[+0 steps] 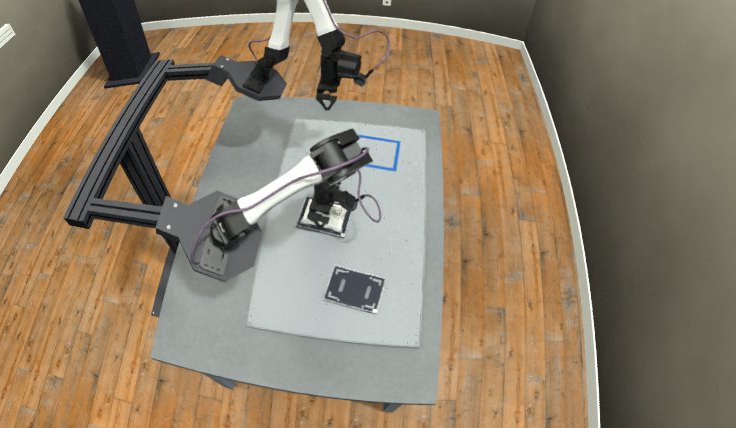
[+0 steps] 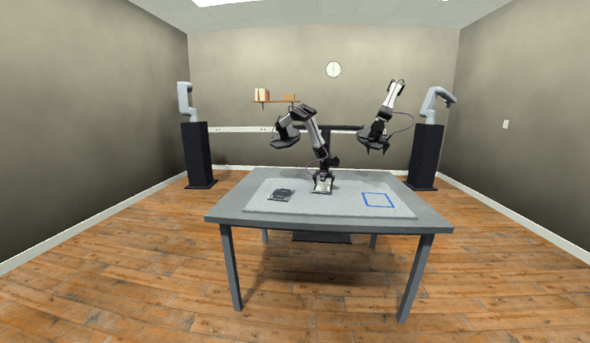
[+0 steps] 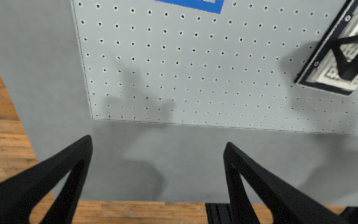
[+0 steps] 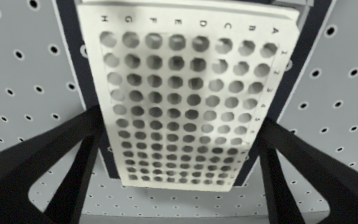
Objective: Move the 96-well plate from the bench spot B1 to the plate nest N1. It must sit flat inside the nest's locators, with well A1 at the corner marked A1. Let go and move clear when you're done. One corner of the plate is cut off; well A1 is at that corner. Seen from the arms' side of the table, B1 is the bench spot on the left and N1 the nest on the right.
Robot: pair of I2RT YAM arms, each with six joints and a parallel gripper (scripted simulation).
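Observation:
Right now the white 96-well plate is 10 mm below my right hand. The rest, counted from my right hand: dark nest: 20 mm below; A1 label: 70 mm to the right, 60 mm ahead, 10 mm below.

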